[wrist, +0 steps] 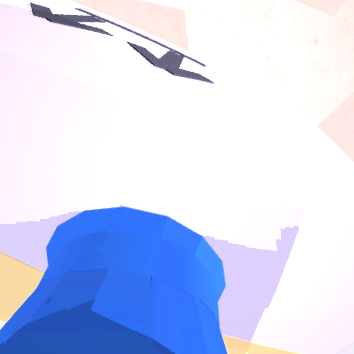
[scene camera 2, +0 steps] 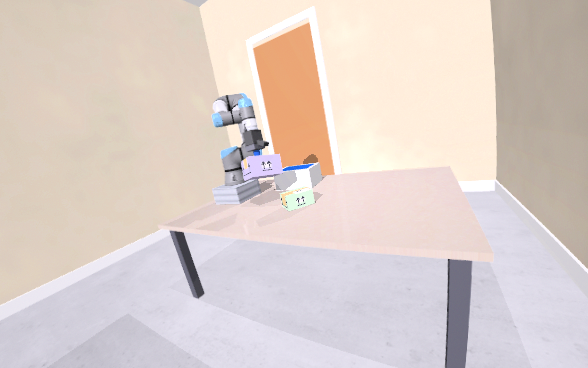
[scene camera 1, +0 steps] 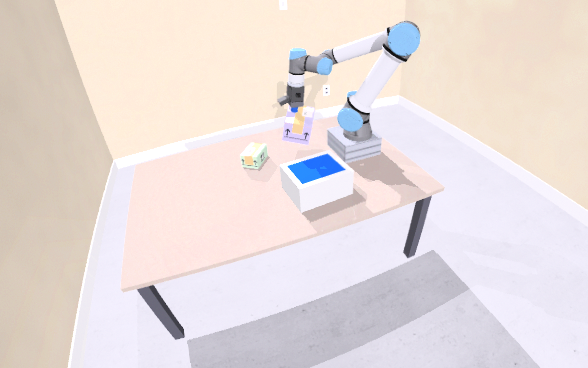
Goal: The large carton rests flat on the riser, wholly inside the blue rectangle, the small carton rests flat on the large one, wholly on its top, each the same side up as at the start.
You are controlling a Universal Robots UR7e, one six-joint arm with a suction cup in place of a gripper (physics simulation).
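My suction cup is shut on the top of the large purple carton. The carton hangs above the table behind the riser, roughly level, its printed arrows pointing up. The small green carton stands on the table with its arrows up, apart from the large one. The white riser stands on the table, with the blue rectangle on its top and no carton on it. The cup hides part of the large carton in the wrist view.
The arm stands on a grey layered block at the table's edge, near the riser. The table has dark legs. The small carton stands left of the riser in scene camera 1. Walls stand behind the table.
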